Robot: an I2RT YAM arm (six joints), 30 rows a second.
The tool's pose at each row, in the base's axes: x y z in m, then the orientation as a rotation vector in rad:
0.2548 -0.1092 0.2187 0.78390 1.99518 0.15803
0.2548 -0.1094 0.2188 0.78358 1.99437 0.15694
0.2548 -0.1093 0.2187 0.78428 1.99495 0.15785
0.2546 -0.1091 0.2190 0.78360 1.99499 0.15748
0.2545 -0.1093 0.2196 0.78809 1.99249 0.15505
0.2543 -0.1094 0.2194 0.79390 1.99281 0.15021
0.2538 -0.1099 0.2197 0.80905 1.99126 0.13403
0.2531 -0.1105 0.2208 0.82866 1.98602 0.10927
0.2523 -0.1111 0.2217 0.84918 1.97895 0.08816
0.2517 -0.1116 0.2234 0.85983 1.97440 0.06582
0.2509 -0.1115 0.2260 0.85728 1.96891 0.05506
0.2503 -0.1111 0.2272 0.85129 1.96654 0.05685
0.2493 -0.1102 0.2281 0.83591 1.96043 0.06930
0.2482 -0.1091 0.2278 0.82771 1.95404 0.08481
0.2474 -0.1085 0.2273 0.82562 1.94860 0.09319
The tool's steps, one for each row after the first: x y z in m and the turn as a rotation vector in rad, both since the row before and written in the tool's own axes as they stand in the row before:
-0.0002 -0.0001 0.0000 0.00035 -0.00112 -0.00047
0.0001 0.0000 0.0000 -0.00011 0.00092 0.00071
0.0000 0.0002 -0.0004 -0.00007 -0.00018 -0.00062
-0.0005 0.0000 -0.0004 0.00305 -0.00233 0.00267
0.0002 -0.0003 0.0000 0.00598 -0.00027 0.00200
-0.0003 -0.0005 -0.0005 0.01731 -0.00388 0.00435
-0.0009 -0.0004 -0.0010 0.02413 -0.00891 0.00492
-0.0008 -0.0005 -0.0010 0.02182 -0.00904 0.00742
-0.0014 0.0000 -0.0013 0.01858 -0.00883 -0.00033
-0.0016 0.0006 -0.0021 0.00445 -0.00873 -0.00440
-0.0005 0.0004 -0.0012 -0.00466 -0.00282 -0.00264
0.0001 0.0005 -0.0015 -0.01712 -0.00484 -0.00371
0.0012 0.0001 -0.0010 -0.01569 -0.00269 0.00238
0.0010 -0.0001 -0.0005 -0.00781 -0.00279 0.00337

